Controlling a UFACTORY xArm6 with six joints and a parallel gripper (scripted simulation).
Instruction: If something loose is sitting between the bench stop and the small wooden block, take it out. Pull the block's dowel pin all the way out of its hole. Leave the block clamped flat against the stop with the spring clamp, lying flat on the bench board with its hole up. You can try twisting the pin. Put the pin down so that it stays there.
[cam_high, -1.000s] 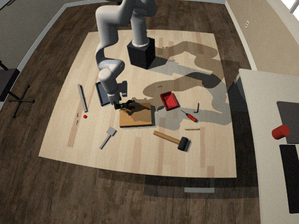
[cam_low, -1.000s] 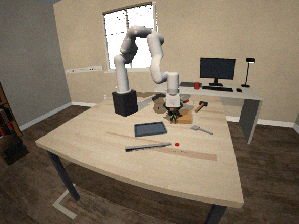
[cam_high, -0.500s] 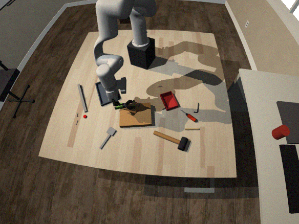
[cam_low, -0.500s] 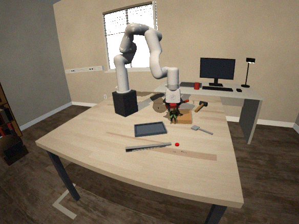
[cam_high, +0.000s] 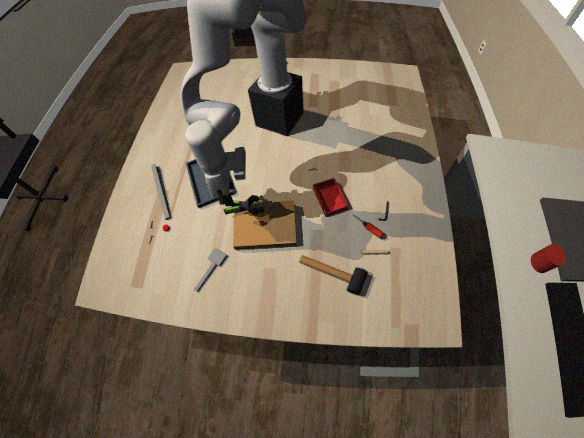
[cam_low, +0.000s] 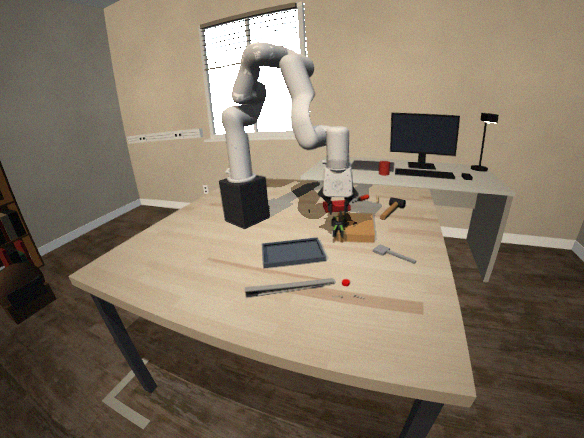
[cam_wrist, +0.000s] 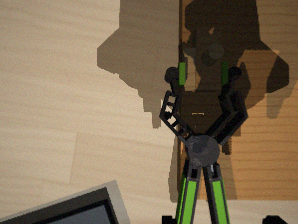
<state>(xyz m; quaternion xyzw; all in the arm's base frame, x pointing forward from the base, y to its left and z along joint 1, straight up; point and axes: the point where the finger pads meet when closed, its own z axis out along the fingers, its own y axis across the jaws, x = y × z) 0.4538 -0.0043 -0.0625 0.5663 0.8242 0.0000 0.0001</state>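
Now: hand 100 mm to the right of the dowel pin, 80 mm above it and 30 mm past it. Also, from my hand: tan bench board 110 mm to the left, 110 mm below, 20 mm ahead; small wooden block 100 mm to the left, 90 mm below, 30 mm behind; grey tray 160 mm to the right, 120 mm below, 100 mm behind.
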